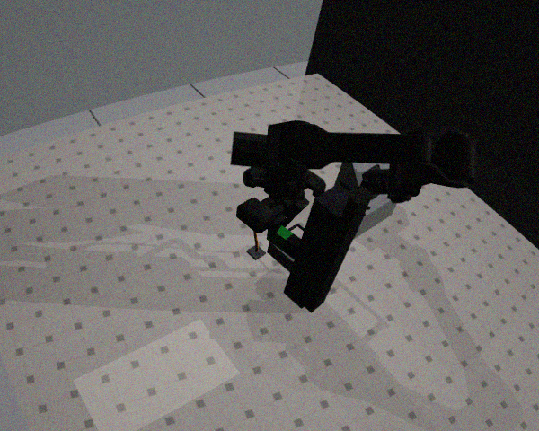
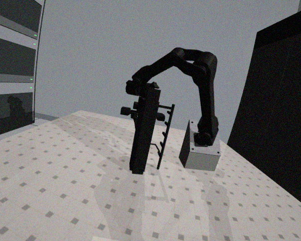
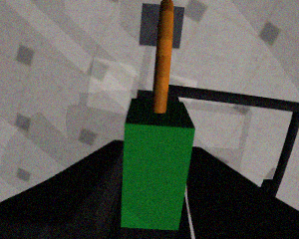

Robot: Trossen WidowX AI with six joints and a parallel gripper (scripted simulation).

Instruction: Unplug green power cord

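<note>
The green plug lies 30 mm to the left of my gripper tip. The rest, counted from my gripper tip: ladder-like rail 90 mm behind, 90 mm to the left, 20 mm above; then black power strip 110 mm to the left, 20 mm above; then grey pad 40 mm to the right, 110 mm below.
</note>
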